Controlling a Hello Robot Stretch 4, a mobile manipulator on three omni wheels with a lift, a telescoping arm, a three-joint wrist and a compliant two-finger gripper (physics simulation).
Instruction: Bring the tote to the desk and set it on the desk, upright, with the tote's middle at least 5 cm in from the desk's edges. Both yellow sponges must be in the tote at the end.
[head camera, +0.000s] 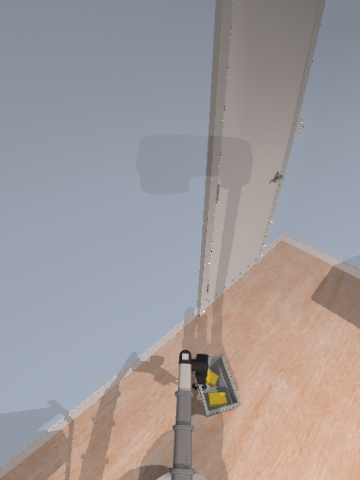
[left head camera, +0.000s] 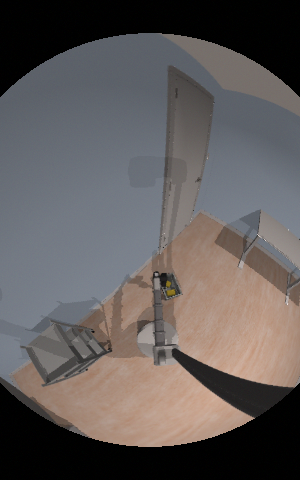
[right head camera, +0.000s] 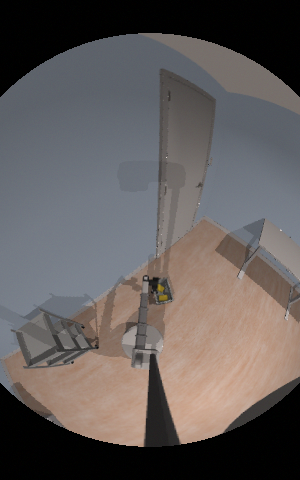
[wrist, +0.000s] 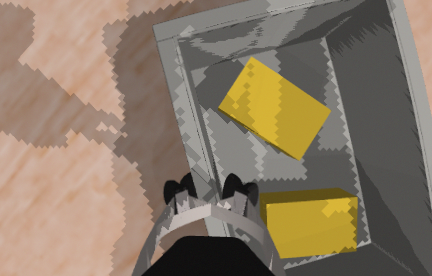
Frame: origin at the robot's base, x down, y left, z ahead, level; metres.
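Seen in the pictures: gripper, fingertip midpoint: (head camera: 199, 387) (left head camera: 161, 288) (right head camera: 153, 292) (wrist: 211, 188).
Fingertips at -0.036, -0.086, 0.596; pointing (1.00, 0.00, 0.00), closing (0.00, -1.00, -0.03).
Offsets run from my fingertips to a thing's top centre, as dx, dy, dz. "pt": to the spot under its first point. Level surfaces: height alone.
The grey tote {-0.056, -0.091, +0.018} (head camera: 231, 380) (left head camera: 178, 284) (right head camera: 169, 290) (wrist: 181, 100) stands upright on the wood floor, near the wall. Two yellow sponges lie inside it: one sponge {+0.016, -0.065, +0.078} (head camera: 212, 378) (wrist: 275, 108) lies turned at an angle, and the other sponge {+0.016, -0.109, -0.049} (head camera: 217, 399) (wrist: 312, 227) lies near one end wall. My gripper (head camera: 200, 386) (wrist: 211, 188) is shut on the tote's long side wall, with one finger outside and one inside. The inner finger is close beside the second sponge. A pale desk {dx -0.656} (left head camera: 280, 230) (right head camera: 282, 242) shows at the right edge of the left and right head camera views.
A grey shelved cart {pt -0.599, +0.932, -0.859} (left head camera: 45, 357) (right head camera: 37, 345) stands at the left by the wall. A tall door (head camera: 260, 125) (left head camera: 187, 150) (right head camera: 185, 150) is in the wall beyond the tote. The blue-grey wall runs close past my arm's end. The desk's legs reach the floor.
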